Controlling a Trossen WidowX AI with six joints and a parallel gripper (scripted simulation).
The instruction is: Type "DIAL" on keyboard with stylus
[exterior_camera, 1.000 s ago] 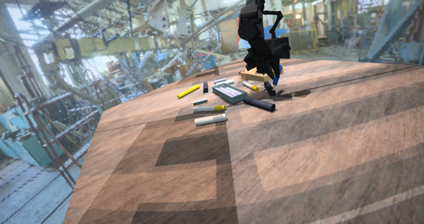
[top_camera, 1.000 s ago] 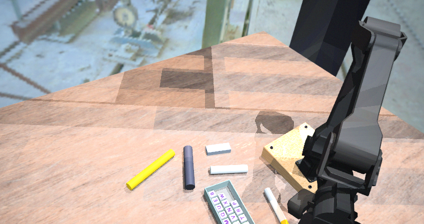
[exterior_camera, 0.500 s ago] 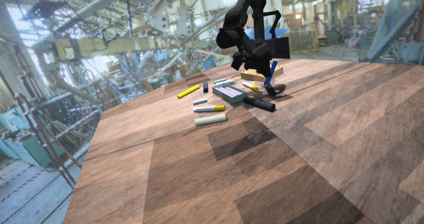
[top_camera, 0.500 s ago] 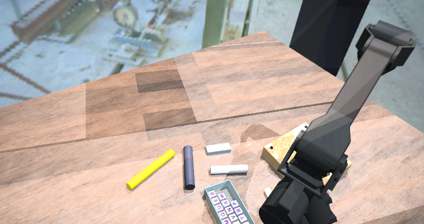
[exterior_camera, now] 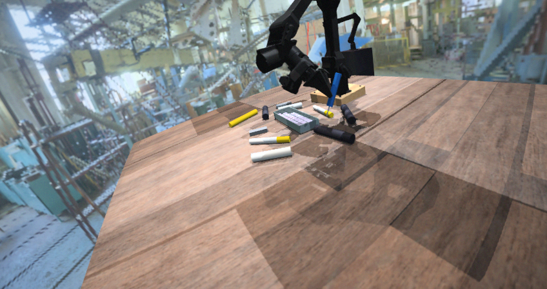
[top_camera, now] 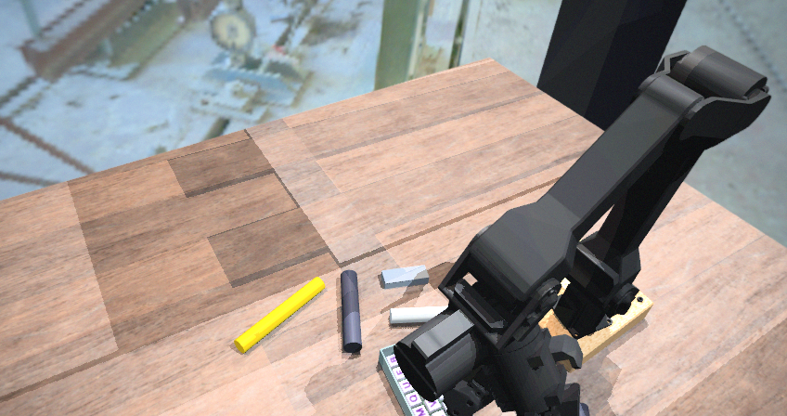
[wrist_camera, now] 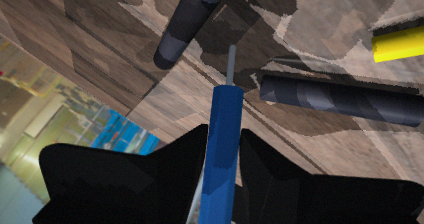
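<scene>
The white stylus tip is 4 cm below my gripper tip and 2 cm ahead of it. The rest, counted from my gripper tip: blue stylus: 1 cm below, 1 cm ahead; yellow marker: 34 cm to the right, 19 cm ahead, 8 cm below; grey block: 19 cm ahead, 16 cm to the right, 8 cm below.
</scene>
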